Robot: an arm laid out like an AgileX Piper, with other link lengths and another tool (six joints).
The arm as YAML. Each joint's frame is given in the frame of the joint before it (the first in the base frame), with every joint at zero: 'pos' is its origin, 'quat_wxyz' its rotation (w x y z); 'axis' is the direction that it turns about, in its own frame. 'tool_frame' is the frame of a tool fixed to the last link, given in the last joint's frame.
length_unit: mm
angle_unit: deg
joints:
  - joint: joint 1
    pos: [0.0, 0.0, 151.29]
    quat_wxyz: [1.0, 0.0, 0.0, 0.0]
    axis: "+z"
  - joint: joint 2
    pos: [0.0, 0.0, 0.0]
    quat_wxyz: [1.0, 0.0, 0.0, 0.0]
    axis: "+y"
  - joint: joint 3
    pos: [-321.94, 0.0, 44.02]
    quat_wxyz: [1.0, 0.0, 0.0, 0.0]
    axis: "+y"
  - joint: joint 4
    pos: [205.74, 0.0, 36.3]
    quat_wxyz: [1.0, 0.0, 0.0, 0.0]
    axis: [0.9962, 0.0, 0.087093]
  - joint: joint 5
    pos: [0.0, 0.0, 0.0]
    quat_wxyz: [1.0, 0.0, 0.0, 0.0]
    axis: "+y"
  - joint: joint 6
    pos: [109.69, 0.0, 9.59]
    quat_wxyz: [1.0, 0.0, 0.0, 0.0]
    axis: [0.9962, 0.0, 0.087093]
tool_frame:
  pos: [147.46, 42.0, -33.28]
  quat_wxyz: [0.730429, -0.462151, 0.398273, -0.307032]
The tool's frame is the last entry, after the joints.
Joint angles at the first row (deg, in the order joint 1, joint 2, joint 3, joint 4, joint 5, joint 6):
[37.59 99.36 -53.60 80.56 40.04 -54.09]
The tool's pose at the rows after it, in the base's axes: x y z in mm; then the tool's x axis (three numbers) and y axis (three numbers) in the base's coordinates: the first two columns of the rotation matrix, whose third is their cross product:
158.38 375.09 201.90 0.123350 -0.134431 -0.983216 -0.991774 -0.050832 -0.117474
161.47 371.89 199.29 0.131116 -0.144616 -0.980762 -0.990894 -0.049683 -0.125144
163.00 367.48 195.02 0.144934 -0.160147 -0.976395 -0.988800 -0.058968 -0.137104
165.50 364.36 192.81 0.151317 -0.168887 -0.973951 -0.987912 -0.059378 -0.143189
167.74 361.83 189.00 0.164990 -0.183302 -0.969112 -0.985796 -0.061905 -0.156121
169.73 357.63 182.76 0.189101 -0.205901 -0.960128 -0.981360 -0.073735 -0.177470
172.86 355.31 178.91 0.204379 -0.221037 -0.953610 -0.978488 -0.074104 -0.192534
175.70 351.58 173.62 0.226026 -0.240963 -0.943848 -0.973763 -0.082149 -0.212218
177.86 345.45 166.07 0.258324 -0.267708 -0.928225 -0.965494 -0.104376 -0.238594
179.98 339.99 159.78 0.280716 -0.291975 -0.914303 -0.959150 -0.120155 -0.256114
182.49 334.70 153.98 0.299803 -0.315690 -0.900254 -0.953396 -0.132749 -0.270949
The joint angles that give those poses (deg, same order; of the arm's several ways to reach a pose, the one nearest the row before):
[36.90 99.36 -53.60 80.32 39.99 -54.24]
[36.38 99.36 -53.60 79.51 39.79 -54.25]
[35.94 99.36 -53.60 78.04 39.63 -54.24]
[35.44 99.36 -53.60 77.26 39.56 -54.25]
[35.36 99.36 -53.60 76.32 38.86 -54.24]
[35.36 99.36 -53.60 74.59 37.89 -54.29]
[35.36 99.36 -53.60 73.73 36.92 -54.29]
[35.36 99.36 -53.60 72.27 35.90 -54.29]
[35.36 99.36 -53.60 69.78 34.86 -54.29]
[35.36 99.36 -53.60 67.44 33.94 -53.75]
[35.36 99.36 -53.60 65.10 33.01 -52.95]

